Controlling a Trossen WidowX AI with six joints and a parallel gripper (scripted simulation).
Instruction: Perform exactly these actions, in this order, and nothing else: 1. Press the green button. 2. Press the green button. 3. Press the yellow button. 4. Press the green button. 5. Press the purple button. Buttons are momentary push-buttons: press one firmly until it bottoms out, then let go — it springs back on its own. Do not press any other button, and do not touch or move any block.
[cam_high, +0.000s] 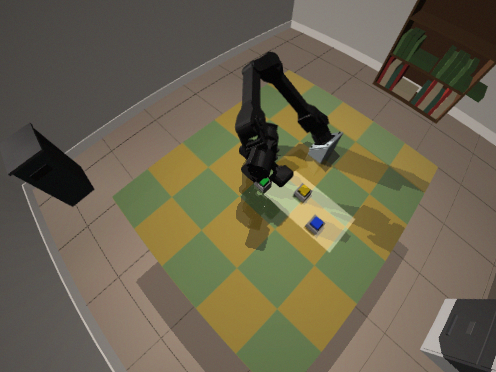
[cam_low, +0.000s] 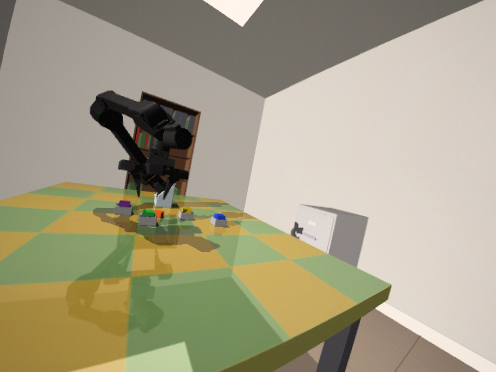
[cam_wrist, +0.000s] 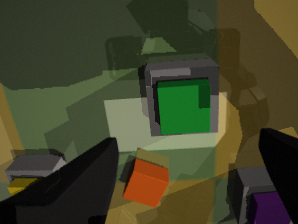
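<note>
The green button lies 50 mm below my gripper tip. Also, from my gripper tip: blue button: 40 mm behind, 240 mm to the left, 50 mm below; yellow button: 90 mm behind, 120 mm to the left, 50 mm below; orange block: 90 mm behind, 20 mm to the left, 70 mm below.
</note>
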